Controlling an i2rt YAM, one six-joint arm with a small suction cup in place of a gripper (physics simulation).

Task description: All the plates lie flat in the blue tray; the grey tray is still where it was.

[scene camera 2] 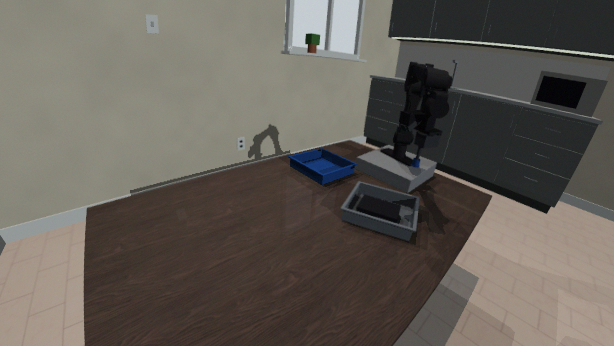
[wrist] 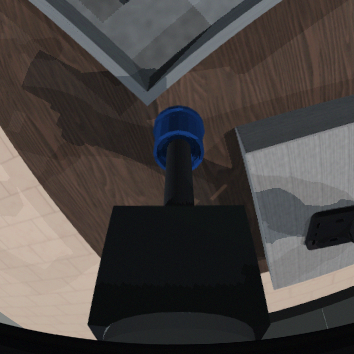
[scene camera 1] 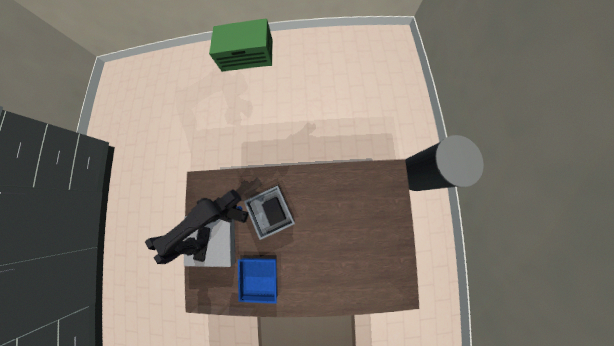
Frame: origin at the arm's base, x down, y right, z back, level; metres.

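Seen in the pictures: hand, tool point: (scene camera 2: 415, 165) (wrist: 178, 128) (scene camera 1: 239, 208); arm's base, link origin: (scene camera 2: 398, 157) (scene camera 1: 202, 243).
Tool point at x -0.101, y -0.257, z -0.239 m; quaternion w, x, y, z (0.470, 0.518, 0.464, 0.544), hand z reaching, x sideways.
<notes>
Pixels of each thing's top centre, then the offset from my tool point to it. Level surfaces: height alone.
- grey tray, top centre: (scene camera 2: 383, 202) (scene camera 1: 268, 212) dx +0.123, dy +0.004, dz -0.127 m
- blue tray, top centre: (scene camera 2: 322, 159) (scene camera 1: 256, 281) dx +0.123, dy +0.407, dz -0.124 m
- table, surface height: dx +0.174 m
The grey tray (scene camera 1: 277, 231) (scene camera 2: 377, 226) (wrist: 148, 95) stands turned at an angle on the table. Black plates (scene camera 1: 274, 210) (scene camera 2: 380, 207) lie in it as a dark block, towards one side; I cannot tell how many. The blue tray (scene camera 1: 257, 300) (scene camera 2: 340, 173) looks empty and stands apart from the grey one, beside the arm's base block. My gripper, a blue suction cup (scene camera 1: 240, 208) (scene camera 2: 416, 162) (wrist: 179, 130), carries nothing. It hangs above the table just outside the near corner of the grey tray, between that tray and the base block. In scene camera 1 the arm partly hides it.
The arm stands on a light grey block (scene camera 1: 220, 250) (scene camera 2: 382, 163) (wrist: 300, 170) at the table's end. A black cylinder with a grey top (scene camera 1: 459, 161) stands by the far end of the table (scene camera 1: 350, 225). A green box (scene camera 1: 242, 42) stands on the floor.
</notes>
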